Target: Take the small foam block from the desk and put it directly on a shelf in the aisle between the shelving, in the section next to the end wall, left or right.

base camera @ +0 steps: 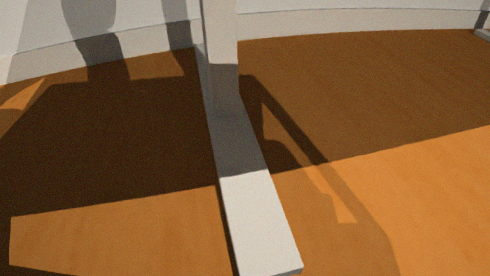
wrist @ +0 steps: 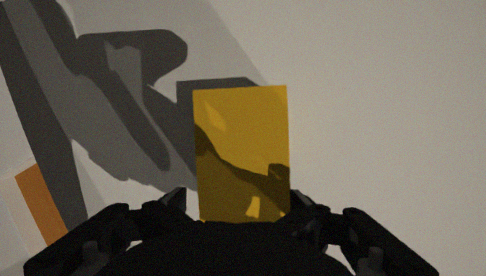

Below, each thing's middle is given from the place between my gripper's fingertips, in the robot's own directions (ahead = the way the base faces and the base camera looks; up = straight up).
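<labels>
Measuring from my hand, I find the yellow foam block [wrist: 241, 134] 10 mm above it, 10 mm to the right of it and 40 mm ahead of it.
</labels>
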